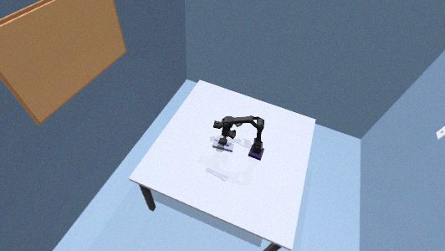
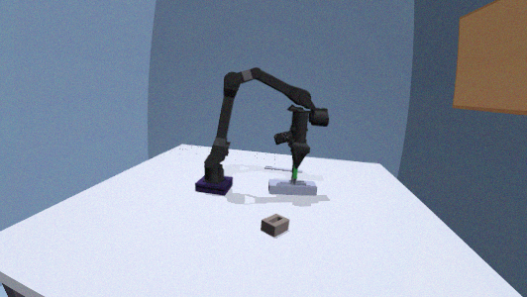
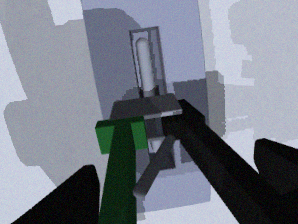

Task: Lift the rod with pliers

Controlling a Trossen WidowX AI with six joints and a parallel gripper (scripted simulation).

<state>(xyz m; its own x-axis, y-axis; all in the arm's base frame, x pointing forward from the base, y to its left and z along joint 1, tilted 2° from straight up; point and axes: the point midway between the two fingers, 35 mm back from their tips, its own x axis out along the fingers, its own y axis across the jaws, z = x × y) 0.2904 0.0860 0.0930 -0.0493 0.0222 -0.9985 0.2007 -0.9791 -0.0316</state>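
The grey channel block lies 80 mm below my gripper tip. Also, from my gripper tip: pale rod: 90 mm below; then black handle: 20 mm to the left; then thin grey lever: 10 mm to the right.
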